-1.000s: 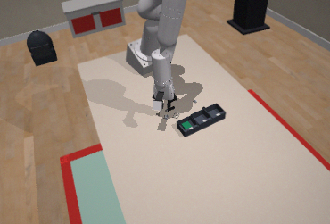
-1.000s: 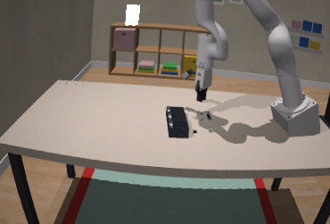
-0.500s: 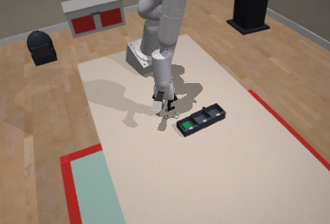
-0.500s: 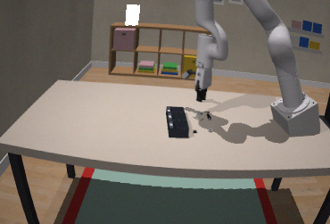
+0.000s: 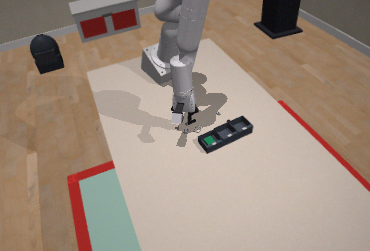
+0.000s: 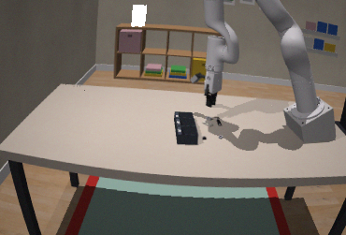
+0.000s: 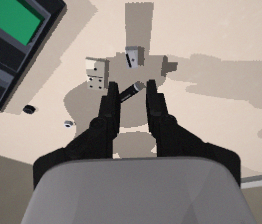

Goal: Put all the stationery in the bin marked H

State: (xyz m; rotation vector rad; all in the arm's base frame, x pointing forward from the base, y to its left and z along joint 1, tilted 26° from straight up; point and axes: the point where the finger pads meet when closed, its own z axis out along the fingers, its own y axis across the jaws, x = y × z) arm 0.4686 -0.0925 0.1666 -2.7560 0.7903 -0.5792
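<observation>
Right now my hand is 8 cm above the grey-white piece. From my hand the other things lie so: white domino-like piece (9 cm below, 6 cm to the left); then black stick (9 cm below, 5 cm behind, 4 cm to the left); then green flat piece (11 cm ahead, 8 cm below, 7 cm to the left).
</observation>
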